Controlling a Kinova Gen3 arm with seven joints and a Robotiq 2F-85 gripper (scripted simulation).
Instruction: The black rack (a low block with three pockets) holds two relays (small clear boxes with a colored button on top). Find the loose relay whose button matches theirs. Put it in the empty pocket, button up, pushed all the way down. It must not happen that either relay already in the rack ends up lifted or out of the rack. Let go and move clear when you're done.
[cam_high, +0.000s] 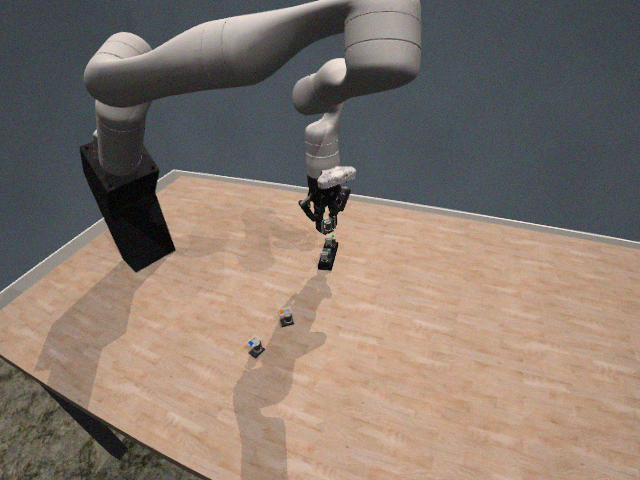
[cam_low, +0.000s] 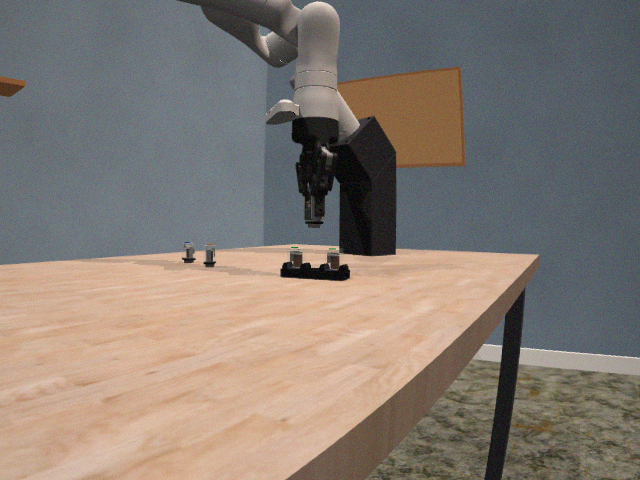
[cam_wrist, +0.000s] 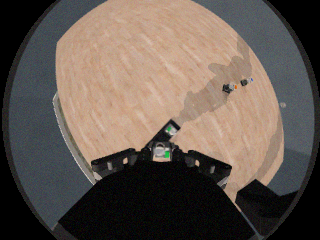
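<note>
Right now the black rack is 100 mm below my hand. Also, from my hand: orange-button relay 80 mm behind, 230 mm to the right, 90 mm below; blue-button relay 140 mm behind, 300 mm to the right, 90 mm below.
</note>
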